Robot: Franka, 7 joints.
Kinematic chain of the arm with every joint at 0, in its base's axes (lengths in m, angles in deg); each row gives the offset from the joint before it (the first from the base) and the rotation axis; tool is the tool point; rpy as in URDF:
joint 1: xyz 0 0 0.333 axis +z
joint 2: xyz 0 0 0 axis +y
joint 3: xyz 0 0 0.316 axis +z
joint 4: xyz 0.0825 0 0 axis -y
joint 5: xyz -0.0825 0 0.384 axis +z
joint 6: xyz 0 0 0 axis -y
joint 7: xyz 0.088 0 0 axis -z
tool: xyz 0 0 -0.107 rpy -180 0 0
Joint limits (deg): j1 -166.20..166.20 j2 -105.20..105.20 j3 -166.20..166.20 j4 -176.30..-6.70 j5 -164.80..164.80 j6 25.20..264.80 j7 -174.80..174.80
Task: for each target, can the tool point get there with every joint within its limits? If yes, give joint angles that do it. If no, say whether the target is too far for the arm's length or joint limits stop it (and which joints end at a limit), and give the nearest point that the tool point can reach.
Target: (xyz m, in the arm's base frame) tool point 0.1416 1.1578 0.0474
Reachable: no: too far | nearest point 0.1012 0.8271 0.1290 | short by 0.343 m
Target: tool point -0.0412 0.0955 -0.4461
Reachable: no: joint limits stop it (at a limit: joint 2) | nearest point -0.0535 0.1239 -0.3396 | short by 0.111 m
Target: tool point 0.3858 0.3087 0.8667
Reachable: yes | joints -129.62 -81.12 26.81 -59.99 115.33 206.84 -128.24
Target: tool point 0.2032 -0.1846 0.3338
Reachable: yes | joints 17.52 -87.94 -93.71 -159.37 12.12 93.93 129.93
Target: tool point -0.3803 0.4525 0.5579
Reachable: yes | joints 38.15 19.03 96.62 -110.63 80.60 130.83 44.54
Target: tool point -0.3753 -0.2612 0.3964
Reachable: yes | joints -42.76 12.37 -88.43 -135.98 -83.37 78.35 17.83
